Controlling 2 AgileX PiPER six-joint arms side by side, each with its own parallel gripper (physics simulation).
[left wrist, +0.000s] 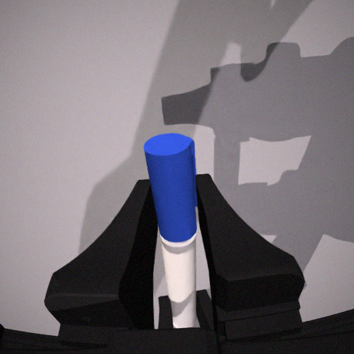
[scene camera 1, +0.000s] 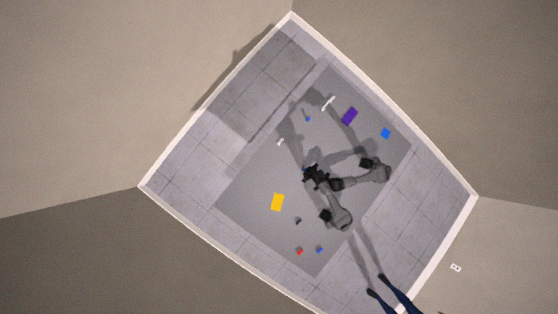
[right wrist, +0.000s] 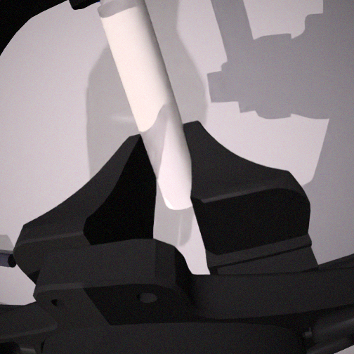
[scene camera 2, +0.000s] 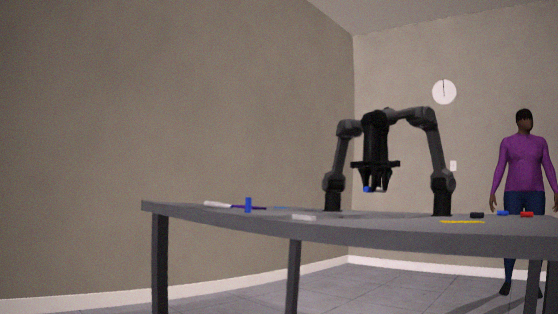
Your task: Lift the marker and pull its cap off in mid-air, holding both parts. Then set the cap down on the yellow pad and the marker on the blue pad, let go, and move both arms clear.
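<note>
The marker has a blue cap (scene camera 1: 303,169) (scene camera 2: 366,189) (left wrist: 172,190) and a white body (left wrist: 180,280) (right wrist: 145,75). It is held in the air above the table. The cap sits at the end of the body, with a thin pale rim where they meet in the left wrist view. My left gripper (left wrist: 175,193) is shut on the blue cap. My right gripper (right wrist: 168,147) is shut on the white body near its far end. The two grippers are close together. The yellow pad (scene camera 1: 277,202) (scene camera 2: 462,221) lies at the lower left of the grippers in scene camera 1, and the blue pad (scene camera 1: 385,133) (scene camera 2: 281,207) at the upper right.
A purple pad (scene camera 1: 350,116), a white stick-like object (scene camera 1: 328,103) (scene camera 2: 217,204), an upright blue cylinder (scene camera 2: 248,205) and a white block (scene camera 1: 280,142) (scene camera 2: 304,217) lie about. Black (scene camera 2: 477,215), blue (scene camera 2: 502,213) and red (scene camera 2: 527,214) pieces lie beyond the yellow pad. A person (scene camera 2: 525,165) stands behind the table.
</note>
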